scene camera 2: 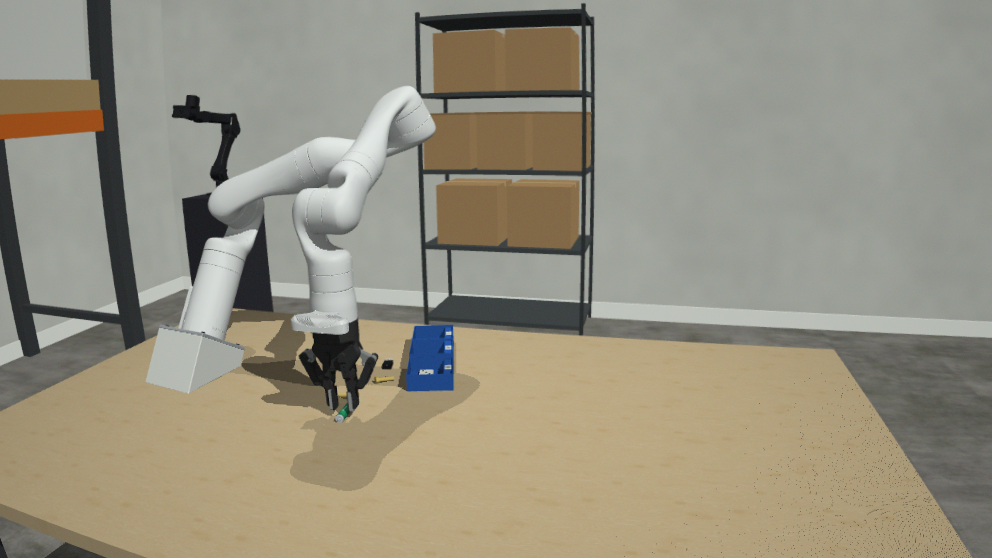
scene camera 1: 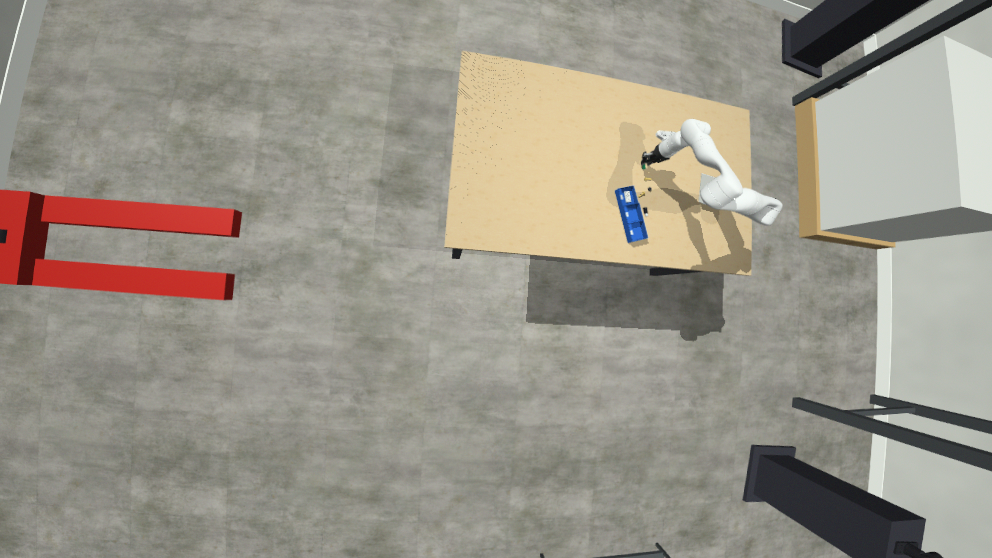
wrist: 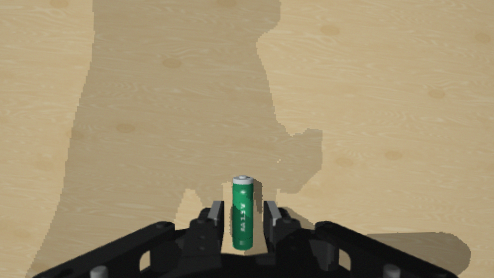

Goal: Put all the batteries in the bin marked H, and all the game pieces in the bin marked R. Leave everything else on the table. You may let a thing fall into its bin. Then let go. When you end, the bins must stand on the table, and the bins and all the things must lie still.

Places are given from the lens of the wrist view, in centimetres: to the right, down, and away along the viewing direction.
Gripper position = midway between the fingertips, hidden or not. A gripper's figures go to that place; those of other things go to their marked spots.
gripper (wrist: pixel 243 214): 0, 5, 17
green battery (wrist: pixel 242 208): 0, 5, 17
